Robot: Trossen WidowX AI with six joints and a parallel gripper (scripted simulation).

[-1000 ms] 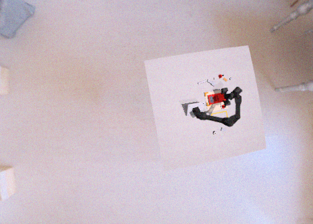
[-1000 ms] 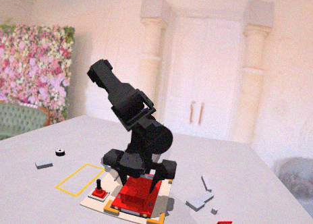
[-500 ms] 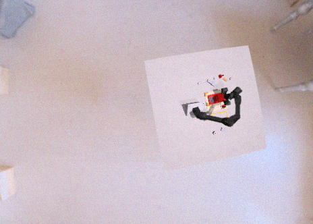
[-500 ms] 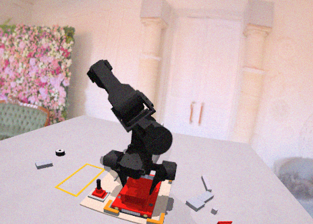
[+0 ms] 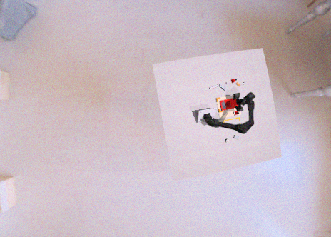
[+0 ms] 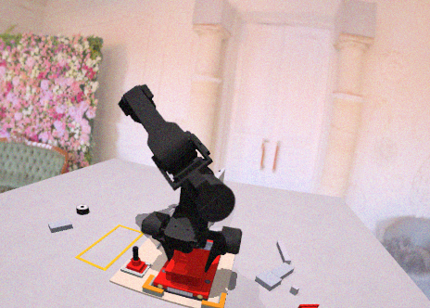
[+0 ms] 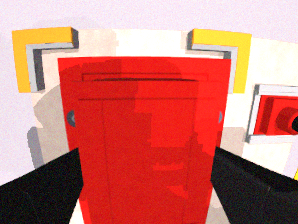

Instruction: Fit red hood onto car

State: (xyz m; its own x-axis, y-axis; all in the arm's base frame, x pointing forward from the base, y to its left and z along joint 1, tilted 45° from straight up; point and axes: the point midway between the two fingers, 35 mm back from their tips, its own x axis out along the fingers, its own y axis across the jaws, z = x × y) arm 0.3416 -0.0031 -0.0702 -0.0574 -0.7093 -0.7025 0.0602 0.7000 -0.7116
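The red hood lies 10 mm above my gripper tip. Round my gripper tip: grey engine block (10 mm to the left, 10 mm below).
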